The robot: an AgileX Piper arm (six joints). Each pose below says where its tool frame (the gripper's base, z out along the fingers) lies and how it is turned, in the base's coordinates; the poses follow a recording.
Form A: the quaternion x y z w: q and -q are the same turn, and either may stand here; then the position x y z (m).
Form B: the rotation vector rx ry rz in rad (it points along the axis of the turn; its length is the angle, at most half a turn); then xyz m. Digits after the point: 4 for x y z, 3 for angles.
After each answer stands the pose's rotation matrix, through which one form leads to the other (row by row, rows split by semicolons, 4 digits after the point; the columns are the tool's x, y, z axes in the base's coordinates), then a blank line. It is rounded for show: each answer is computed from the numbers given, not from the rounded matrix.
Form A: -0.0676 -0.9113 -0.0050 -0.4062 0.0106 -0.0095 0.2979
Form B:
0.171 2.299 0.013 0.0106 -0.0095 0.2979
-0.6609 0.1191 0.7410; 0.1273 0.9908 -0.0458; -0.7396 0.0640 -0.6700

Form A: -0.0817 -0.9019 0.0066 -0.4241 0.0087 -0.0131 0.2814
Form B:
0.204 2.256 -0.017 0.0087 -0.0131 0.2814
-0.6269 0.1530 0.7639; 0.1418 0.9866 -0.0812; -0.7661 0.0574 -0.6402

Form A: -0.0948 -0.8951 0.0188 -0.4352 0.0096 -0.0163 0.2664
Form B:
0.236 2.228 -0.047 0.0096 -0.0163 0.2664
-0.6032 0.1861 0.7756; 0.1534 0.9813 -0.1162; -0.7827 0.0489 -0.6205

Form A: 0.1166 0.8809 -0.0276 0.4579 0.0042 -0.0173 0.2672
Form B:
0.287 2.170 -0.068 0.0042 -0.0173 0.2672
-0.5535 0.2307 0.8003; 0.1801 0.9713 -0.1554; -0.8132 0.0582 -0.5791

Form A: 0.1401 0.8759 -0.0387 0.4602 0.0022 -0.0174 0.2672
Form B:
0.345 2.156 -0.095 0.0022 -0.0174 0.2672
-0.5372 0.2810 0.7952; 0.2098 0.9578 -0.1967; -0.8169 0.0611 -0.5735

